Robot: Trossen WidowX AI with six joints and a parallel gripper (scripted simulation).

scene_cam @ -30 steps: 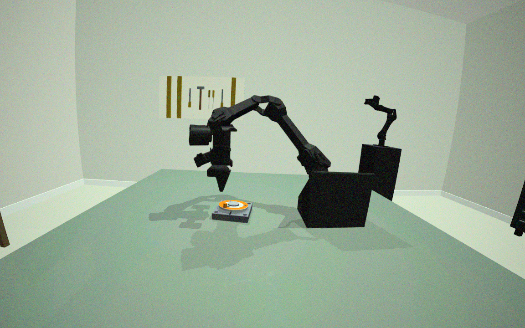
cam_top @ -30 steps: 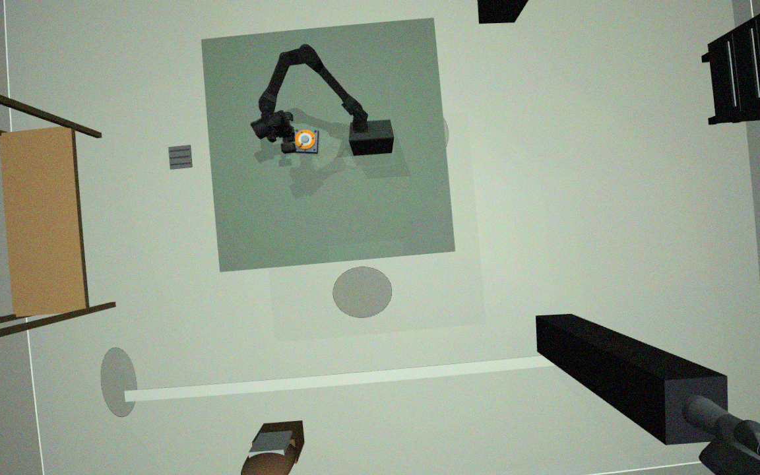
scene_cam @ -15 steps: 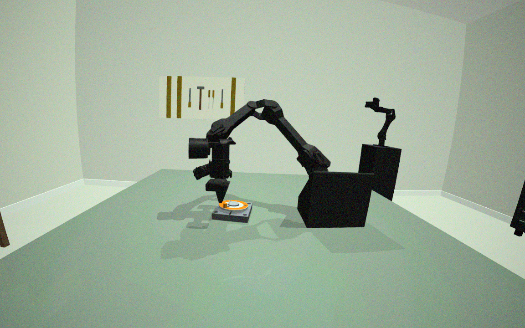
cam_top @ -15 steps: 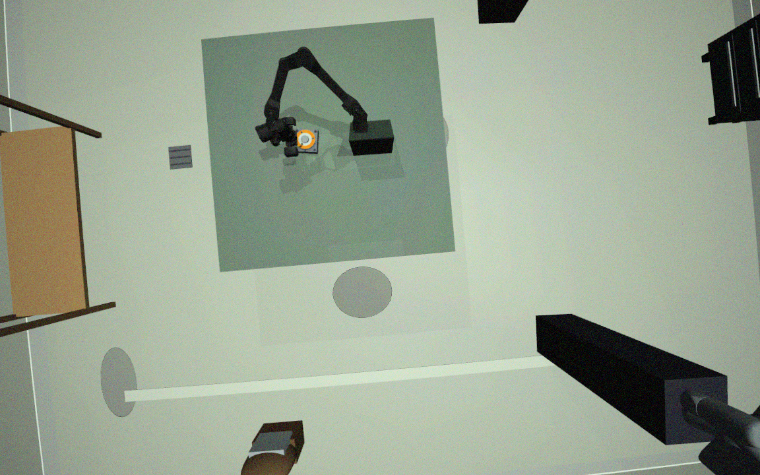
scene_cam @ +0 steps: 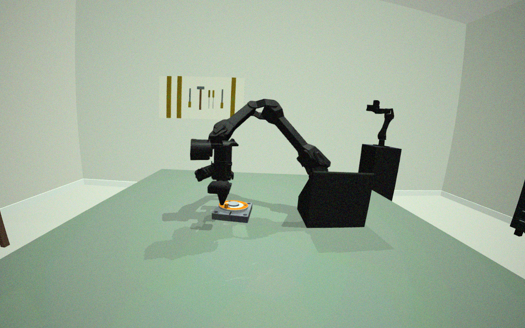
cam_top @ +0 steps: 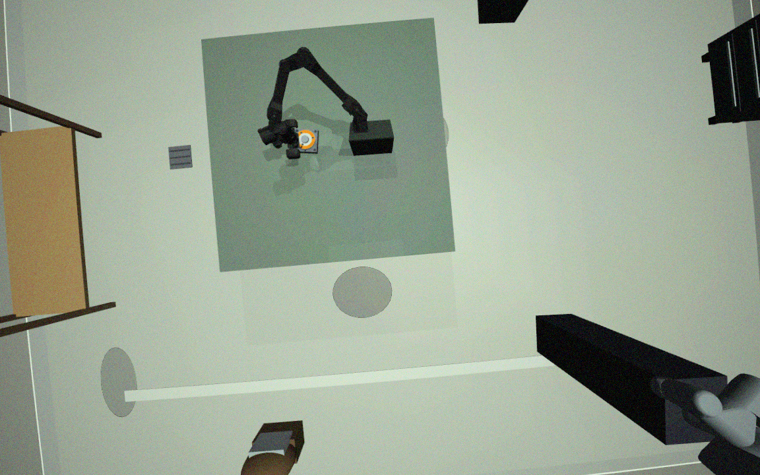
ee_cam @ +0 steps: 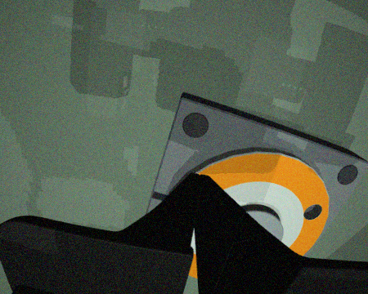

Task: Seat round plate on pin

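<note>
The grey square base lies 4 cm to the right of my gripper tip, 3 cm below it and 3 cm behind it.
</note>
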